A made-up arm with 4 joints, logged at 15 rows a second.
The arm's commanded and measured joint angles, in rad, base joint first. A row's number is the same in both.
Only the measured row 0 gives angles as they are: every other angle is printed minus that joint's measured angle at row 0.
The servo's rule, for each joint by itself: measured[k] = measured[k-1] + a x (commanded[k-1-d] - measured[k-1]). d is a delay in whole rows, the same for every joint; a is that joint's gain. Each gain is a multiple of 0.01, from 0.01 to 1. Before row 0 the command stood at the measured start. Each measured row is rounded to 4 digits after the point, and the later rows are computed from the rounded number. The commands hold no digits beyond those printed.
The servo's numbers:
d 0
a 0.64 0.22 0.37 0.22
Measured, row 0:
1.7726, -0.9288, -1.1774, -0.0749
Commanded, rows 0 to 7:
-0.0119, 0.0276, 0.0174, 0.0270
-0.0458, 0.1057, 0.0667, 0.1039
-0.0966, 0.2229, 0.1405, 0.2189
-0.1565, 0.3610, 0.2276, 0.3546
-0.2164, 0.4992, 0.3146, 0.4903
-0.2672, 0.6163, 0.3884, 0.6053
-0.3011, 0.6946, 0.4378, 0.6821
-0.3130, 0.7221, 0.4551, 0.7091
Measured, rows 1 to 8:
-0.0076, 0.0061, 0.0064, 0.0059
-0.0320, 0.0280, 0.0287, 0.0275
-0.0733, 0.0709, 0.0701, 0.0696
-0.1265, 0.1347, 0.1284, 0.1323
-0.1840, 0.2149, 0.1973, 0.2111
-0.2372, 0.3032, 0.2680, 0.2978
-0.2781, 0.3893, 0.3308, 0.3823
-0.3004, 0.4625, 0.3768, 0.4542

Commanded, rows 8 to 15:
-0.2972, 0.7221, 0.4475, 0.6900
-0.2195, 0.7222, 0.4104, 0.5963
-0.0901, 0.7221, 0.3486, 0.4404
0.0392, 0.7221, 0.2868, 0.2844
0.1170, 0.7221, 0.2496, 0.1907
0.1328, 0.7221, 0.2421, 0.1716
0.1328, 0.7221, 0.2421, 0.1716
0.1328, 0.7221, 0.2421, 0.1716
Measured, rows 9 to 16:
-0.2984, 0.5196, 0.4030, 0.5061
-0.2479, 0.5642, 0.4057, 0.5259
-0.1469, 0.5989, 0.3846, 0.5071
-0.0278, 0.6260, 0.3484, 0.4581
0.0649, 0.6471, 0.3118, 0.3993
0.1084, 0.6636, 0.2860, 0.3492
0.1240, 0.6765, 0.2698, 0.3101
0.1296, 0.6865, 0.2596, 0.2796

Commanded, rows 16 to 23:
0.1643, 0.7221, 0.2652, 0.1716
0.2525, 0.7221, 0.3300, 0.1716
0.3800, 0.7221, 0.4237, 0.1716
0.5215, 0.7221, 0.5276, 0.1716
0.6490, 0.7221, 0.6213, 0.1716
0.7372, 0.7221, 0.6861, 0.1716
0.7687, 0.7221, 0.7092, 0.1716
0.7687, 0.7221, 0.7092, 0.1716
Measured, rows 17 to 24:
0.1518, 0.6943, 0.2617, 0.2558
0.2162, 0.7004, 0.2870, 0.2373
0.3210, 0.7052, 0.3376, 0.2228
0.4493, 0.7089, 0.4079, 0.2115
0.5771, 0.7118, 0.4869, 0.2027
0.6796, 0.7141, 0.5606, 0.1959
0.7366, 0.7159, 0.6156, 0.1906
0.7571, 0.7173, 0.6502, 0.1864

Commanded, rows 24 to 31:
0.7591, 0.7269, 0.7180, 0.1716
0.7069, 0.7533, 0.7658, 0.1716
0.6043, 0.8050, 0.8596, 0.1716
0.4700, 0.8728, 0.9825, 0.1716
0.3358, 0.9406, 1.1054, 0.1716
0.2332, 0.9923, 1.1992, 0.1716
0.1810, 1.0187, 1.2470, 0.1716
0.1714, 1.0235, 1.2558, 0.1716
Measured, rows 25 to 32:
0.7584, 0.7194, 0.6753, 0.1831
0.7254, 0.7269, 0.7088, 0.1806
0.6479, 0.7441, 0.7646, 0.1786
0.5340, 0.7724, 0.8452, 0.1771
0.4072, 0.8094, 0.9415, 0.1759
0.2958, 0.8496, 1.0368, 0.1750
0.2223, 0.8868, 1.1146, 0.1743
0.1897, 0.9169, 1.1668, 0.1737

